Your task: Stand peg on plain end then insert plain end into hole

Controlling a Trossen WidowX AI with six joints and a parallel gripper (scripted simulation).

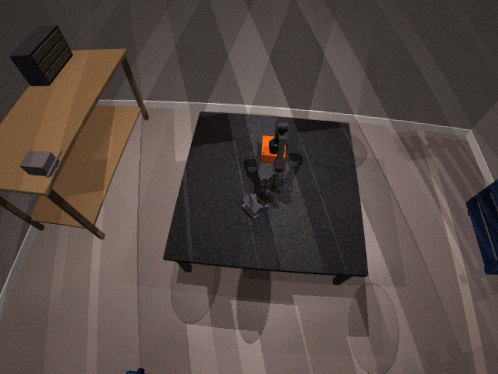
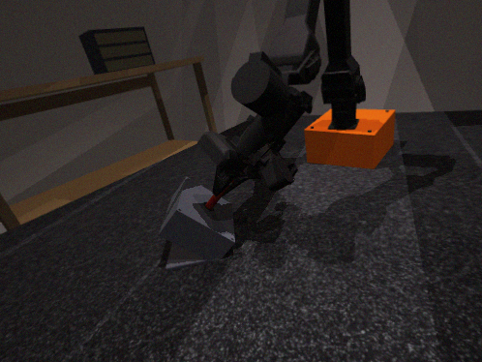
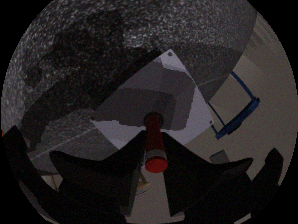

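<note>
Right now the grey sloped panel is 4 cm below my gripper tip, 3 cm to the right of it and 2 cm ahead of it. The rest, counted from my gripper tip: peg: 1 cm to the left, 1 cm behind, 1 cm above.
</note>
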